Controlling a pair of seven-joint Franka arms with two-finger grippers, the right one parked.
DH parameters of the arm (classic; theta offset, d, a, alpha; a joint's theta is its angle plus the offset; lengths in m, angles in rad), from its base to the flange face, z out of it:
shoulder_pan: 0 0.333 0 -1.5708
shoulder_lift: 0 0 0 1.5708
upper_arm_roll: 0 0.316 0.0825 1.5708
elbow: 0 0 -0.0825 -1.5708
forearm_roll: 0 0.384 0 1.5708
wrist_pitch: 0 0 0.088 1.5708
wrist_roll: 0 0.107 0 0
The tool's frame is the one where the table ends.
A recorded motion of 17 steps. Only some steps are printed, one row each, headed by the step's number.
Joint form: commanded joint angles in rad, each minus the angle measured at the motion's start. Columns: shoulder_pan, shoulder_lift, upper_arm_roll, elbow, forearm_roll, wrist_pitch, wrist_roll.
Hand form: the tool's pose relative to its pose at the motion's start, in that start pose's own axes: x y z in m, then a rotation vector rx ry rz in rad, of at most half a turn. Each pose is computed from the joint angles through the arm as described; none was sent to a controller.
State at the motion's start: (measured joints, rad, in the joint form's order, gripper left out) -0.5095 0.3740 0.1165 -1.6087 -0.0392 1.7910 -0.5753
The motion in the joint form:
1: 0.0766 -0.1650 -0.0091 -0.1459 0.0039 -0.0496 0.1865
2: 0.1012 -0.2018 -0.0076 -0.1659 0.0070 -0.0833 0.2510
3: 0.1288 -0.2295 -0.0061 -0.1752 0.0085 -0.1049 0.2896
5: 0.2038 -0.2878 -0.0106 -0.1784 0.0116 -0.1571 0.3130
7: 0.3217 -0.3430 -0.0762 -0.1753 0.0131 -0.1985 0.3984
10: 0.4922 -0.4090 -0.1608 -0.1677 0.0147 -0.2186 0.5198
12: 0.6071 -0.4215 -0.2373 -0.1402 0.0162 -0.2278 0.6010
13: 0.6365 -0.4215 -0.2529 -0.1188 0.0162 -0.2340 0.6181
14: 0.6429 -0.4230 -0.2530 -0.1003 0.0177 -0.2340 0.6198
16: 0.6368 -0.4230 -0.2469 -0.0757 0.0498 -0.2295 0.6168
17: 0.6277 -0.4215 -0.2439 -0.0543 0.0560 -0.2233 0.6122
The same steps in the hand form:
1: -0.0207 -0.0673 -0.0227 -0.0127 -0.0426 0.1204
2: -0.0245 -0.0881 -0.0305 -0.0129 -0.0604 0.1607
3: -0.0247 -0.1079 -0.0390 -0.0198 -0.0663 0.1718
5: -0.0249 -0.1542 -0.0628 -0.0388 -0.0706 0.1289
7: -0.0307 -0.1903 -0.0877 -0.0626 -0.0582 0.1653
10: -0.0362 -0.2425 -0.1195 -0.0892 -0.0056 0.2019
12: -0.0355 -0.2638 -0.1362 -0.0933 0.0274 0.2439
13: -0.0344 -0.2715 -0.1451 -0.0957 0.0428 0.2469
14: -0.0342 -0.2757 -0.1543 -0.0964 0.0627 0.2418
16: -0.0334 -0.2800 -0.1660 -0.0670 0.0941 0.2362
17: -0.0333 -0.2781 -0.1762 -0.0628 0.1208 0.2362

